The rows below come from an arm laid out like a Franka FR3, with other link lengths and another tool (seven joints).
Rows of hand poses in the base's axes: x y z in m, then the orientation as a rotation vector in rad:
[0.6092 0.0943 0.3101 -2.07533 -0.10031 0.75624]
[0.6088 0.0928 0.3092 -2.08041 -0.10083 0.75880]
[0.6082 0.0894 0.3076 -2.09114 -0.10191 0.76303]
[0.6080 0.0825 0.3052 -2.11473 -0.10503 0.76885]
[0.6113 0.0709 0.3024 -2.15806 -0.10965 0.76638]
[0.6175 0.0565 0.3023 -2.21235 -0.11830 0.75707]
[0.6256 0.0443 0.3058 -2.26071 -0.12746 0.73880]
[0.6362 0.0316 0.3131 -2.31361 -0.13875 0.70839]
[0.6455 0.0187 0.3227 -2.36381 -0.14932 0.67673]
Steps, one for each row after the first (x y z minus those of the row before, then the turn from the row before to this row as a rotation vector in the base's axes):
[-0.0004 -0.0015 -0.0009 -0.00519 0.00013 0.00235]
[-0.0006 -0.0034 -0.0016 -0.01068 -0.00051 0.00444]
[-0.0002 -0.0069 -0.0024 -0.02249 -0.00370 0.00876]
[0.0033 -0.0116 -0.0028 -0.03838 -0.01509 0.00983]
[0.0062 -0.0144 -0.0001 -0.04610 -0.02367 0.01193]
[0.0081 -0.0122 0.0035 -0.03854 -0.02784 0.00803]
[0.0106 -0.0127 0.0073 -0.03980 -0.03732 0.00620]
[0.0093 -0.0129 0.0096 -0.03769 -0.03669 0.00514]

